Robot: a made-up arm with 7 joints. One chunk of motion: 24 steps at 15 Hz.
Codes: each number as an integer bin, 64 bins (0 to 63) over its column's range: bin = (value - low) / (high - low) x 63, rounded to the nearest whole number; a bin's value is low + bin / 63 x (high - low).
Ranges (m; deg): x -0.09..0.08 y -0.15..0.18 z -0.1..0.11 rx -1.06..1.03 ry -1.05..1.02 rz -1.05..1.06
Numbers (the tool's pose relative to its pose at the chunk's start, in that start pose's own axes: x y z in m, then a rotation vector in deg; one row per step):
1: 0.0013 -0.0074 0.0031 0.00 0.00 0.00
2: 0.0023 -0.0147 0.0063 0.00 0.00 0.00
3: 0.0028 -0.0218 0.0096 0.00 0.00 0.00
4: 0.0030 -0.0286 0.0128 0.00 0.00 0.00
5: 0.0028 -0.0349 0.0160 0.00 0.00 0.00
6: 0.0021 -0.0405 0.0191 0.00 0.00 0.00
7: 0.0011 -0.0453 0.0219 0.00 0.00 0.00
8: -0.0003 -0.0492 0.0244 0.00 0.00 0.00
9: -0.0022 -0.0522 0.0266 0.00 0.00 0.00
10: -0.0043 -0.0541 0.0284 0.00 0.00 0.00
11: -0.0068 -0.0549 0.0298 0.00 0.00 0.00
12: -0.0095 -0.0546 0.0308 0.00 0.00 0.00
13: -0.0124 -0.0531 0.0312 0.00 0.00 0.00
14: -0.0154 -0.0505 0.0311 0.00 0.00 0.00
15: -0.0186 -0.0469 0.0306 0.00 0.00 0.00
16: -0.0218 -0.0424 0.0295 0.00 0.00 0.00
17: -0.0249 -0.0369 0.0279 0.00 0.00 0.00
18: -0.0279 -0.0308 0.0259 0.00 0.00 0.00
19: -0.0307 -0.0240 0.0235 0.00 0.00 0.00
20: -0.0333 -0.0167 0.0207 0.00 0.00 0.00
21: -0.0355 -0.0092 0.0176 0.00 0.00 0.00
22: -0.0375 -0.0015 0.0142 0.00 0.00 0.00
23: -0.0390 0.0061 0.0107 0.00 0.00 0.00
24: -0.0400 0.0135 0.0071 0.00 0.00 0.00
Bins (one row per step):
1: 34 27 31 32 32 31
2: 34 26 32 32 32 31
3: 34 24 33 32 32 31
4: 34 23 34 32 32 31
5: 34 22 35 32 32 31
6: 34 21 36 32 32 31
7: 34 20 37 32 32 31
8: 33 19 37 32 32 31
9: 33 19 38 32 32 31
10: 32 18 39 32 32 31
11: 31 18 39 32 32 31
12: 30 18 39 32 32 31
13: 29 18 39 32 32 31
14: 28 19 39 32 32 31
15: 26 20 39 32 32 31
16: 25 21 39 32 32 31
17: 24 22 38 32 32 31
18: 23 23 38 32 32 31
19: 22 24 37 32 32 31
20: 21 25 36 32 32 31
21: 20 27 35 32 32 31
22: 19 28 34 32 32 31
23: 19 30 33 32 32 31
24: 19 31 32 32 32 31

